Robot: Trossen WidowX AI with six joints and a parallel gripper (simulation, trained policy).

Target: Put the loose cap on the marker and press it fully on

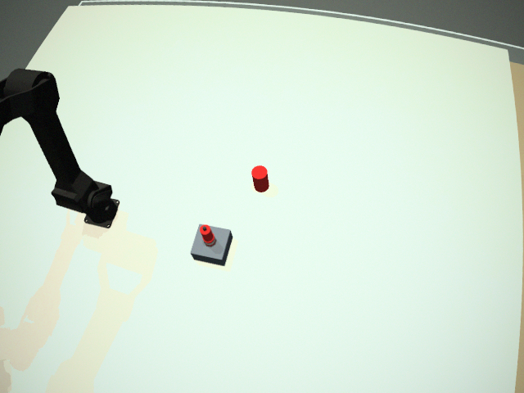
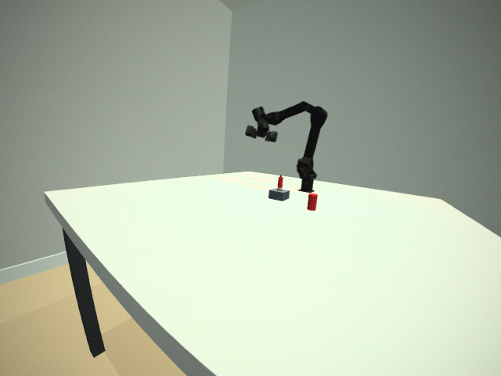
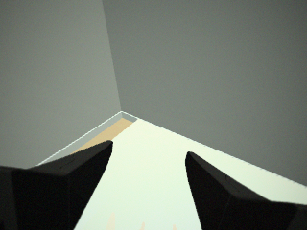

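Right now the red cap is 47 cm ahead of my gripper tip, 50 cm to the left of it and 23 cm below it. Also, from my gripper tip: grey holder block 42 cm ahead, 36 cm to the left, 24 cm below.
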